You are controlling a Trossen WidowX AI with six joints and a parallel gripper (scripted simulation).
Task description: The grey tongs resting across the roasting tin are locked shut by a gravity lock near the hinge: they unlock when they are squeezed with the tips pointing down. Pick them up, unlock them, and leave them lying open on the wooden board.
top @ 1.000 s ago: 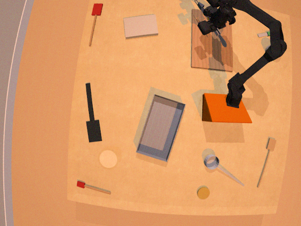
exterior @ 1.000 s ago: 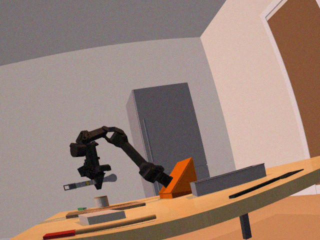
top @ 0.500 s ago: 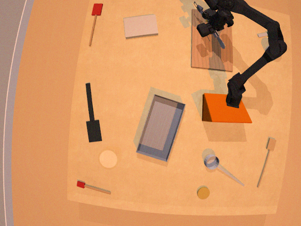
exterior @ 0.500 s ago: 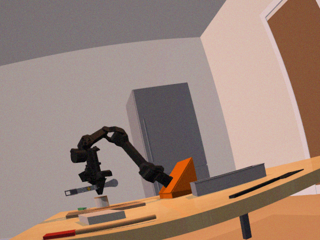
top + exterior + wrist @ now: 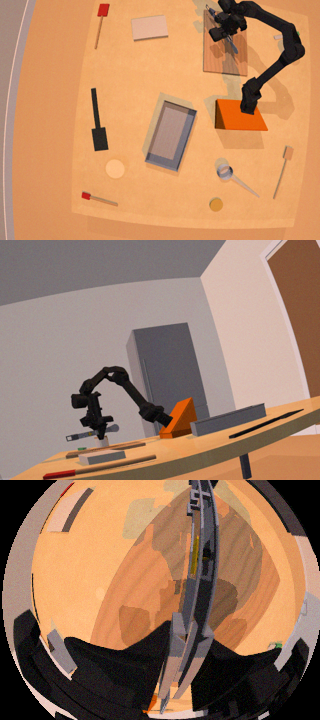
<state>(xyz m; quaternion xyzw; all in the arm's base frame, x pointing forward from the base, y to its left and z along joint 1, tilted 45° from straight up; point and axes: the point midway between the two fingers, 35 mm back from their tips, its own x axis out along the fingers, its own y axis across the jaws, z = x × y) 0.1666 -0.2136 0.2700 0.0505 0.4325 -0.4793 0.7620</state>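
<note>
My gripper tip is now 5 cm above the wooden board and 3 cm past it. Also, from my gripper tip: black spatula: 56 cm to the left, 53 cm ahead, 6 cm below; grey roasting tin: 54 cm to the left, 16 cm ahead, 3 cm below.
</note>
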